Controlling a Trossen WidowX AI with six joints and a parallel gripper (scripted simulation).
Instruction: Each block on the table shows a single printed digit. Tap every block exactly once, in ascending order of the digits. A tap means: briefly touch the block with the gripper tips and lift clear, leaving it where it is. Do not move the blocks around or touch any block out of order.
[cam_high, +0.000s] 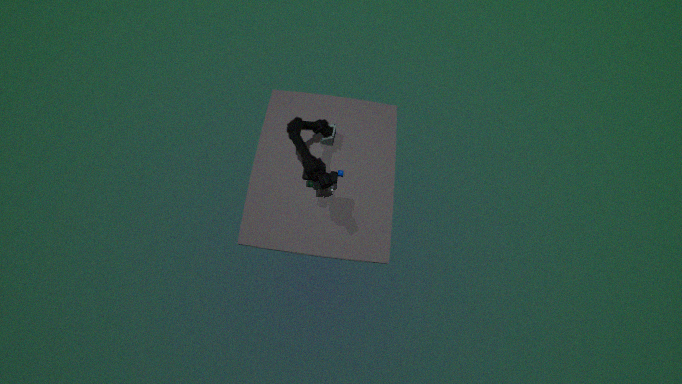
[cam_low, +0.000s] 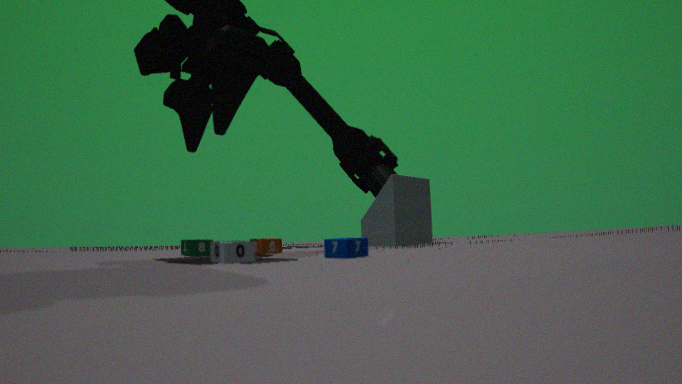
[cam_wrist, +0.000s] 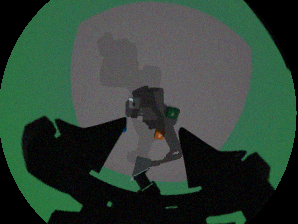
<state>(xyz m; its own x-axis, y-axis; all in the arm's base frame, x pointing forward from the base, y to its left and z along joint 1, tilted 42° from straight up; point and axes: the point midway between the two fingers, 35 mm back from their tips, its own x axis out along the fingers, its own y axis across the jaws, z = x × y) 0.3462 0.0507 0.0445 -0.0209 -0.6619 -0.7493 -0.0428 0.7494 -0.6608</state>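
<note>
My gripper tip is 1 cm past the white block, 6 cm to the right of it and 12 cm above it. From my gripper tip the other things lie so: orange block (10 cm behind, 4 cm to the right, 12 cm below); blue block (12 cm behind, 11 cm to the left, 12 cm below); green block (1 cm behind, 6 cm to the right, 12 cm below).
</note>
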